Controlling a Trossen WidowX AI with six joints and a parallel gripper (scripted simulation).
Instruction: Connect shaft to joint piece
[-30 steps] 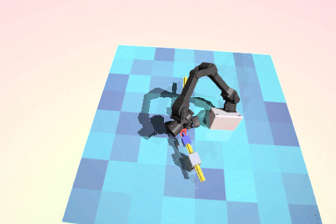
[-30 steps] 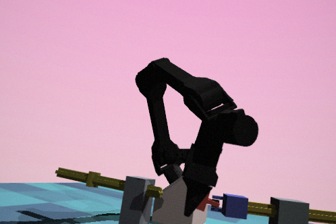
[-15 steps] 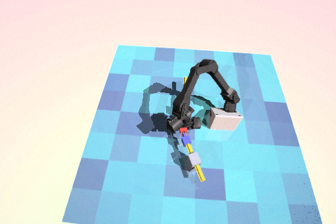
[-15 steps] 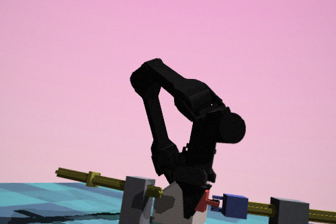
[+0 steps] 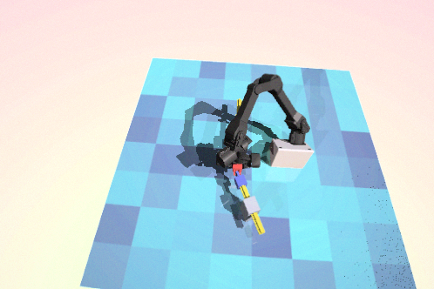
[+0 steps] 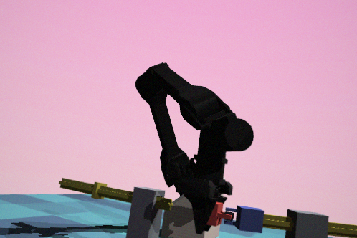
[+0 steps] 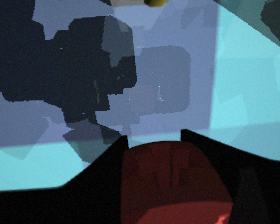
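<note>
Right now my gripper tip is 4 cm below the red joint piece and 2 cm to the right of it.
</note>
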